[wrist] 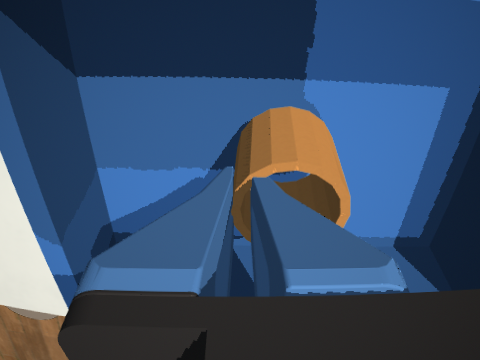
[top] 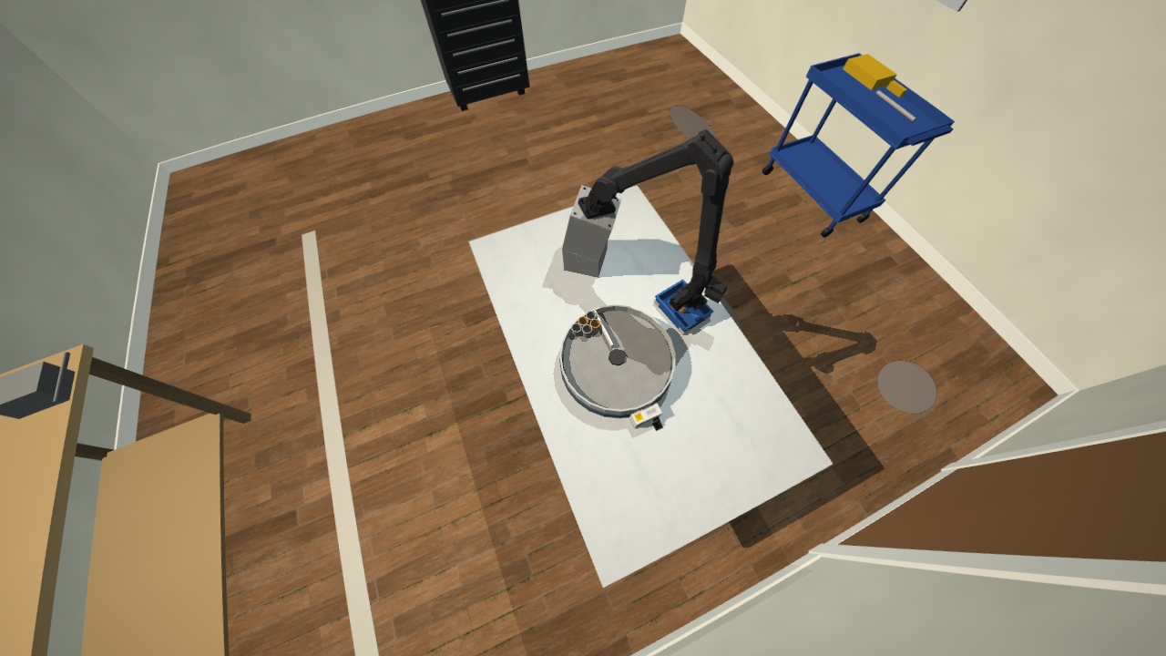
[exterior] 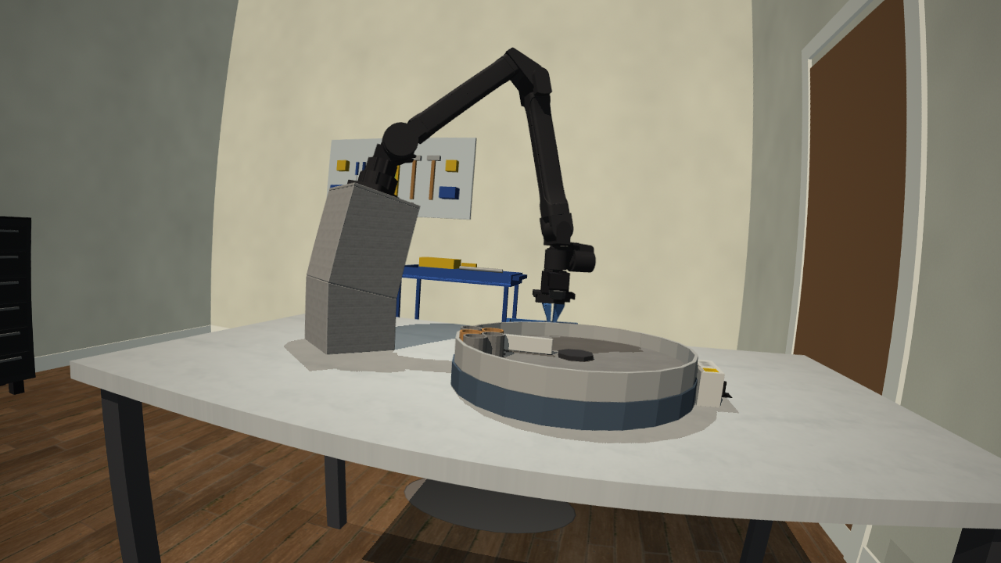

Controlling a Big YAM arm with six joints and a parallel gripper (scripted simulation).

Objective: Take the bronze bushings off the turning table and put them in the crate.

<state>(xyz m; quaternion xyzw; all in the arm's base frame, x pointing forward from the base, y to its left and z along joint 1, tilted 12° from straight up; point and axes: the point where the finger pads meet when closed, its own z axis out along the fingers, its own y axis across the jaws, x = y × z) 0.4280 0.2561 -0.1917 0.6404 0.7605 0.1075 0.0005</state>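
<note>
The blue crate is 20 mm below my hand and 20 mm behind it. Also, from my hand: round grey turning table: 360 mm to the right, 80 mm ahead, 10 mm above.
</note>
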